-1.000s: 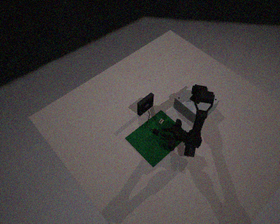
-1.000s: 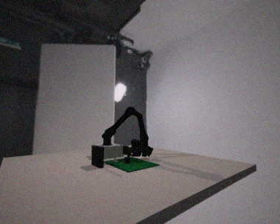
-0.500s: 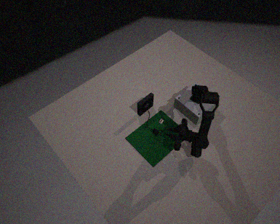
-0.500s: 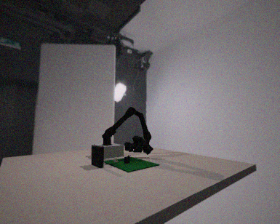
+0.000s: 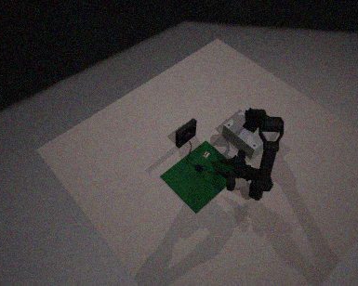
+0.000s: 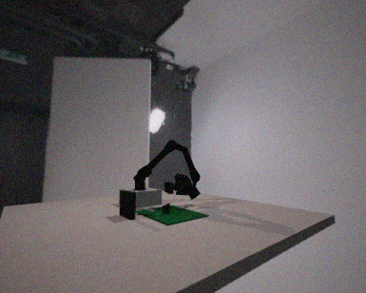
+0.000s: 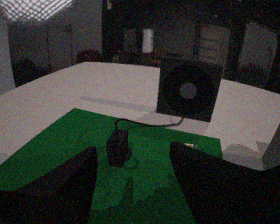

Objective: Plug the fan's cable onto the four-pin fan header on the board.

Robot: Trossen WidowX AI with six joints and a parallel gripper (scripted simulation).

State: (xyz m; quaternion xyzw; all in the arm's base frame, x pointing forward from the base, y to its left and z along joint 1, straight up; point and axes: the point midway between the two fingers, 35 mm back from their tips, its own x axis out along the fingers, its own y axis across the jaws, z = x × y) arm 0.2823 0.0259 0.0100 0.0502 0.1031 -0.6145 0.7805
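Right now my gripper tip is 80 mm to the left of the fan plug, 70 mm above it and 30 mm short of it. Also, from my gripper tip: green board: 110 mm below, 50 mm to the right, 40 mm ahead; then black fan: 220 mm to the right, 70 mm behind, 30 mm below; then four-pin fan header: 90 mm to the right, 90 mm below, 60 mm behind.
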